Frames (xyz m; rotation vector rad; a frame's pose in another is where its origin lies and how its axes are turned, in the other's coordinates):
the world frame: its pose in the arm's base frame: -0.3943 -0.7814 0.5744 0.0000 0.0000 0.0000
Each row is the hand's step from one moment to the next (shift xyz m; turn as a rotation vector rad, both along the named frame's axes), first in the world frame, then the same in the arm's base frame.
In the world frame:
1: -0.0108 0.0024 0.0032 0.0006 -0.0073 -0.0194
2: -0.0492 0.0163 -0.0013 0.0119 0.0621 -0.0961
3: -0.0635 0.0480 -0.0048 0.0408 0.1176 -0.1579
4: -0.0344 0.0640 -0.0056 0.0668 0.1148 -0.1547
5: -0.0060 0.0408 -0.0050 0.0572 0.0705 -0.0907
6: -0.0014 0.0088 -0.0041 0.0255 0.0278 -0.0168
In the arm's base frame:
1: -0.0108 0.0024 0.0032 0.0006 -0.0073 -0.0194
2: -0.0492 0.0163 -0.0013 0.0119 0.0621 -0.0961
3: -0.0635 0.0480 -0.0048 0.0408 0.1176 -0.1579
4: -0.0344 0.0640 -0.0056 0.0668 0.1148 -0.1547
5: -0.0060 0.0408 -0.0050 0.0572 0.0705 -0.0907
6: -0.0014 0.0088 -0.0041 0.0255 0.0278 -0.0168

